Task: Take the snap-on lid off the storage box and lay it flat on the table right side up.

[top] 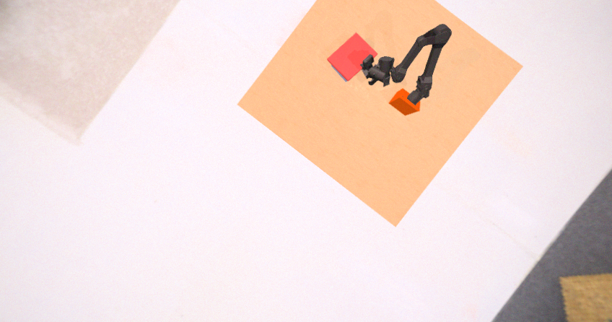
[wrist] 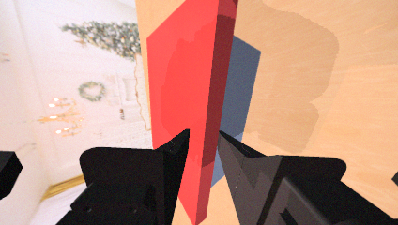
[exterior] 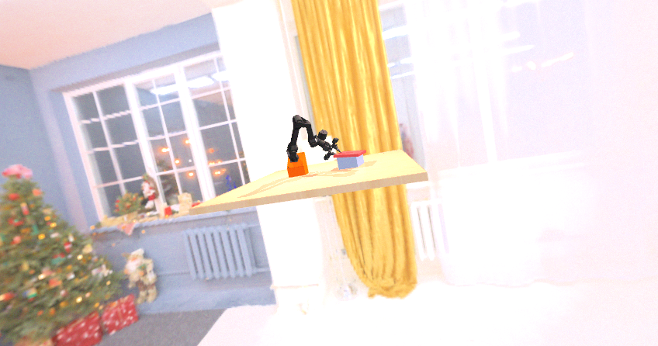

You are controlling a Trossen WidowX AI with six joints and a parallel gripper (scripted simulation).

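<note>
Now: the red lid 8 cm ahead of my gripper tip and 1 cm to the right of it. The rest, counted from my gripper tip: storage box 7 cm ahead, 5 cm below.
</note>
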